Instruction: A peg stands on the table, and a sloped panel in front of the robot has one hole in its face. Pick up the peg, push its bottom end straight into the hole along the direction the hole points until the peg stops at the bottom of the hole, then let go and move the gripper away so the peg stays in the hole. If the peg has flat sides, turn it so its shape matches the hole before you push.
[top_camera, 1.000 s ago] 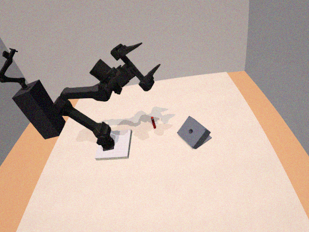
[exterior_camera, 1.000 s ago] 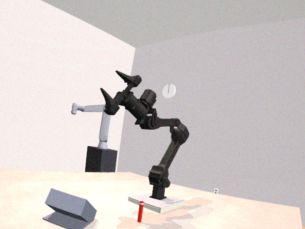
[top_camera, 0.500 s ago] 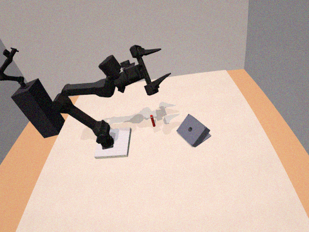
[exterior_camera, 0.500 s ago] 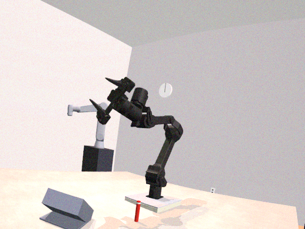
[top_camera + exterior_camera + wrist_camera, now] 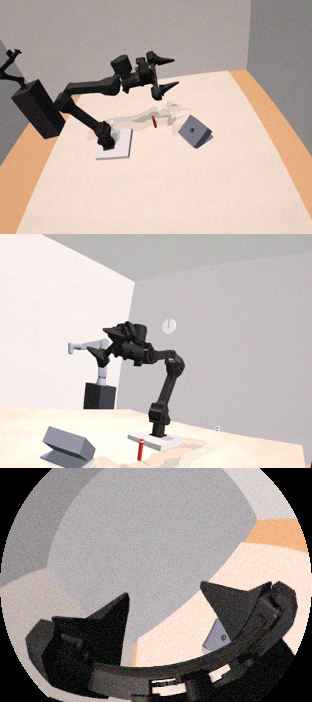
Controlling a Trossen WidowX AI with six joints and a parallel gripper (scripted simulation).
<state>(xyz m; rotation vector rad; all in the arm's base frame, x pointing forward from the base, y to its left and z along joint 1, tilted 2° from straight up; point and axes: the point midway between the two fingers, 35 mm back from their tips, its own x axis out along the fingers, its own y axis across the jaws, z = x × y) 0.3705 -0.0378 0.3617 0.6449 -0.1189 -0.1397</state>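
Now: the red peg 330 mm below my gripper tip, 140 mm to the left of it and 140 mm behind it. The rest, counted from my gripper tip: grey sloped panel (350 mm below, 50 mm ahead, 10 mm to the right).
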